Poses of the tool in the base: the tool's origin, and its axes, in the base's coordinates. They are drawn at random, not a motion.
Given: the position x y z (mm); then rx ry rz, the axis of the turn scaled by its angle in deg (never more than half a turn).
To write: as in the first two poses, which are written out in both.
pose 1, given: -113.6 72.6 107.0 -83.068 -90.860 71.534
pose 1, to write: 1.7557 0.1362 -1.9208 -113.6 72.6 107.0
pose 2, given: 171.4 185.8 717.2 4.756 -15.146 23.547
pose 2, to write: 0.4098 -0.2738 0.0275 171.4 185.8 717.2
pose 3, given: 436.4 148.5 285.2 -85.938 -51.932 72.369
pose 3, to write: 1.3669 0.2868 -1.5958 436.4 148.5 285.2
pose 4, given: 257.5 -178.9 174.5 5.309 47.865 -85.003
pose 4, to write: -1.7265 0.5694 -0.5352 257.5 -178.9 174.5
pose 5, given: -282.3 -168.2 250.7 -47.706 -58.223 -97.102
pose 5, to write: -2.2551 -1.0582 0.5387 -282.3 -168.2 250.7
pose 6, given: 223.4 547.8 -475.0 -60.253 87.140 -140.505
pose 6, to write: -2.6643 -0.5367 -1.2439 223.4 547.8 -475.0
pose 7, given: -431.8 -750.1 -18.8 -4.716 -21.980 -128.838
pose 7, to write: -2.2951 -0.1871 0.2535 -431.8 -750.1 -18.8
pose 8, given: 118.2 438.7 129.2 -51.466 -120.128 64.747
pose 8, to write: 2.2262 -0.1770 -2.0655 118.2 438.7 129.2
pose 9, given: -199.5 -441.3 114.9 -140.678 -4.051 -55.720
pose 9, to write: -0.1726 -0.7145 -2.5410 -199.5 -441.3 114.9
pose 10, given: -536.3 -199.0 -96.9 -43.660 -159.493 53.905
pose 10, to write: 2.6264 0.0582 -2.5051 -536.3 -199.0 -96.9
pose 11, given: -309.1 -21.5 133.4 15.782 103.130 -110.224
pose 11, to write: -2.9016 0.4819 -1.4451 -309.1 -21.5 133.4
